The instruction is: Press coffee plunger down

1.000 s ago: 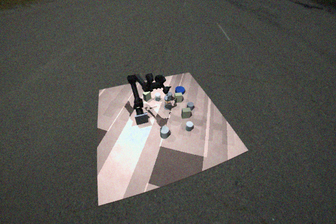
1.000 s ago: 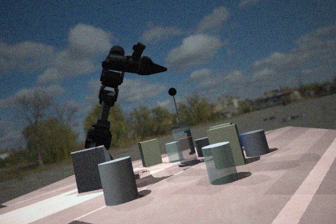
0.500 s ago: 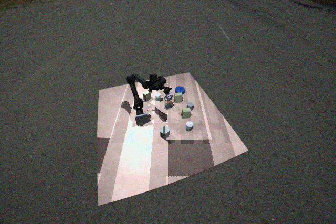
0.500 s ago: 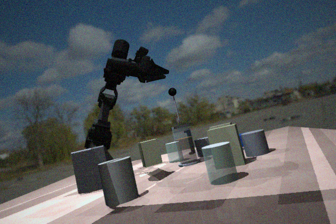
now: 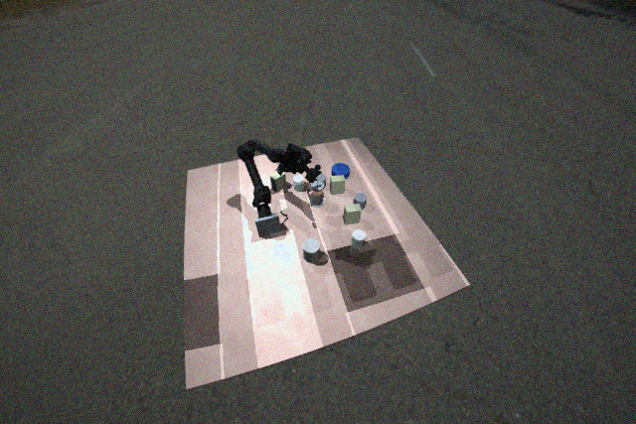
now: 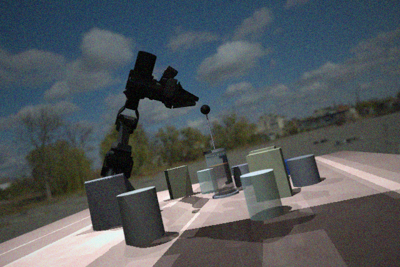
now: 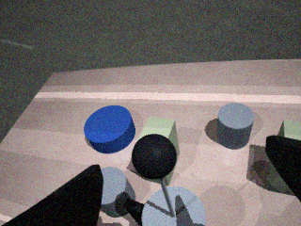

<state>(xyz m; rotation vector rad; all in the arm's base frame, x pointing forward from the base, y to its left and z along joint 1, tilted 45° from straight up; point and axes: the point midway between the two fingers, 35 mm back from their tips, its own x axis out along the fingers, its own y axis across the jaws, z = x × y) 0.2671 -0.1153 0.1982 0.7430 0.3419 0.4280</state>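
Now: the coffee press 20 mm ahead of my gripper tip, 40 mm to the left of it and 160 mm below it.
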